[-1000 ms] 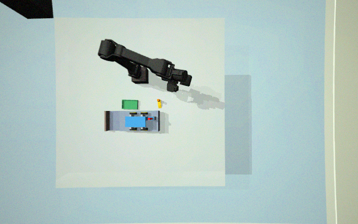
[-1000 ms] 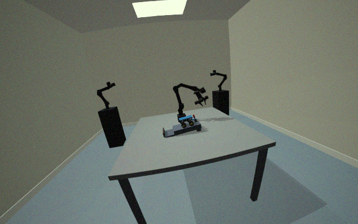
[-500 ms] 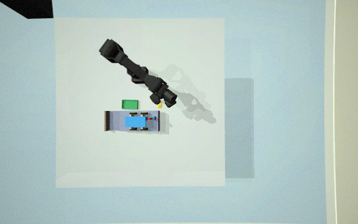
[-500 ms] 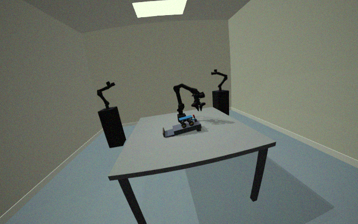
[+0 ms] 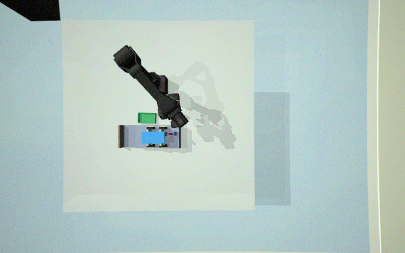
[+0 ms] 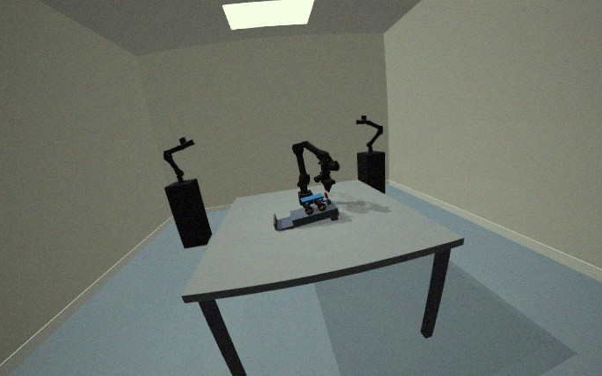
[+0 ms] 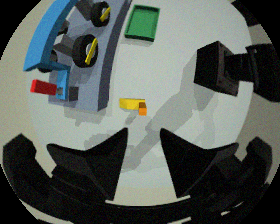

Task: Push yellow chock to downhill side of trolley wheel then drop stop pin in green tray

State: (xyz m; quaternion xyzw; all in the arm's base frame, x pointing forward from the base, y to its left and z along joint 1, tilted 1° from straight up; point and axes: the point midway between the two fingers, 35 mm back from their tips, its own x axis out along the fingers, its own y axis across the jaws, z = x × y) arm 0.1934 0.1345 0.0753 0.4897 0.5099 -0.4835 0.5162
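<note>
Now: the yellow chock 2 cm ahead of my gripper tip and 11 cm below it. Round my gripper tip: red-headed stop pin: 13 cm ahead, 5 cm to the right; grey ramp: 14 cm ahead, 15 cm to the right, 8 cm below; blue trolley: 14 cm ahead, 14 cm to the right, 2 cm below.
</note>
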